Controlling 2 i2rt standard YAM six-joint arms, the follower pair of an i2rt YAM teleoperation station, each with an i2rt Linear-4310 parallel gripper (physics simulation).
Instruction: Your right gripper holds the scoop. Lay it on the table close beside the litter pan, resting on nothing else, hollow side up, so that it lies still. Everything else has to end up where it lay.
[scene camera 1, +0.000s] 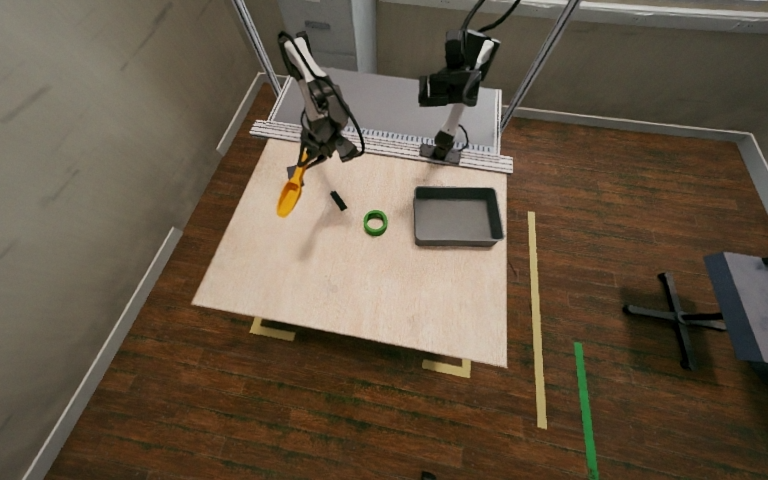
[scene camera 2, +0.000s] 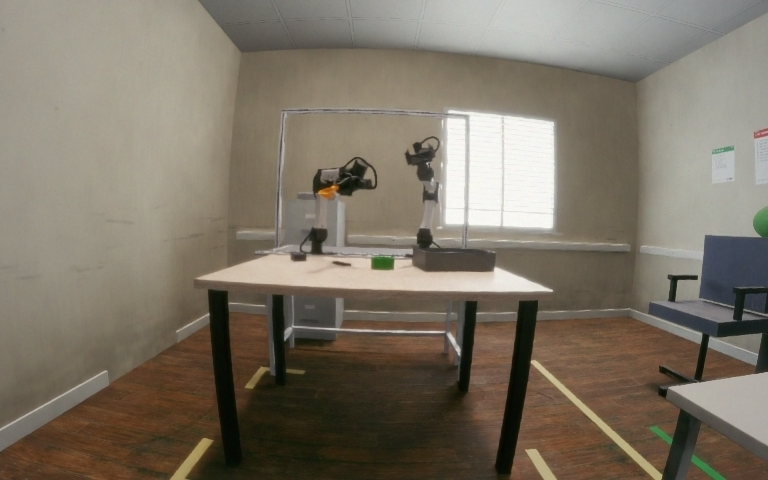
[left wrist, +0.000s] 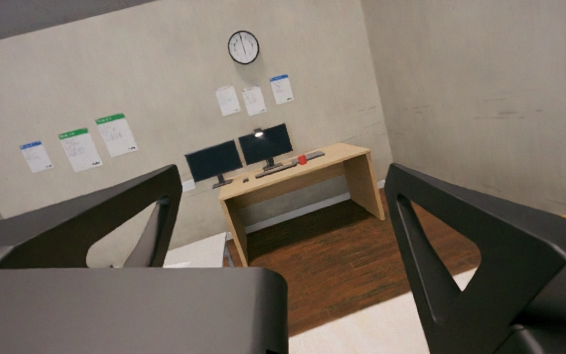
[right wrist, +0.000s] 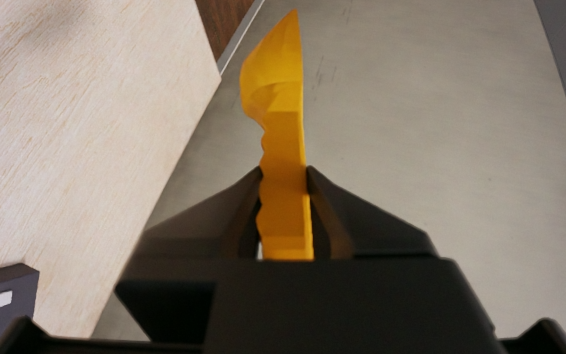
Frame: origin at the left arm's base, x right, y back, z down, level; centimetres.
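Seen in the pictures: left gripper, between the fingertips: (scene camera 1: 439, 99) (scene camera 2: 418, 146) (left wrist: 283, 175); right gripper, between the fingertips: (scene camera 1: 300, 168) (scene camera 2: 333, 188) (right wrist: 284, 176); left arm's base, origin of its link: (scene camera 1: 439, 154); right arm's base, origin of its link: (scene camera 2: 316, 254).
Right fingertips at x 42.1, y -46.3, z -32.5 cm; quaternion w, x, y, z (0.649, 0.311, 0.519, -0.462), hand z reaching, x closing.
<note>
Pixels of each thing's top centre, then the offset from my right fingertips to it. Level surfaces: height alone.
- table, height of its surface: dz +33.8 cm
- grey litter pan, centre of its top: (scene camera 1: 457, 212) (scene camera 2: 453, 250) dz +25.5, dx -53.8, dy +13.1 cm
- green ring, centre of its top: (scene camera 1: 375, 220) (scene camera 2: 382, 257) dz +29.1, dx -22.1, dy +2.4 cm
- small black bar, centre of its top: (scene camera 2: 340, 262) (scene camera 1: 337, 199) dz +32.9, dx -2.3, dy +9.9 cm
- dark box, centre of its top: (right wrist: 12, 318) (scene camera 2: 298, 252) (scene camera 1: 293, 173) dz +29.8, dx +20.2, dy +15.8 cm
My right gripper (right wrist: 284, 176) is shut on the handle of the orange scoop (scene camera 1: 289, 195) (scene camera 2: 327, 192) (right wrist: 282, 185) and holds it high above the table (scene camera 1: 351, 283) (scene camera 2: 362, 281), at the left in scene camera 1. The scoop's bowl points away from the fingers; in scene camera 1 its hollow side faces up towards the camera. The grey litter pan (scene camera 1: 458, 242) (scene camera 2: 454, 260) stands on the table at the right in both scene views, well apart from the scoop. My left gripper (left wrist: 283, 175) is open and empty, raised above the back of the table.
A green ring (scene camera 1: 367, 228) (scene camera 2: 382, 262) lies left of the pan. A small black bar (scene camera 1: 338, 200) (scene camera 2: 341, 263) lies farther left. A dark box (scene camera 2: 297, 256) (right wrist: 19, 292) sits near the table's back left, partly hidden behind the scoop in scene camera 1.
</note>
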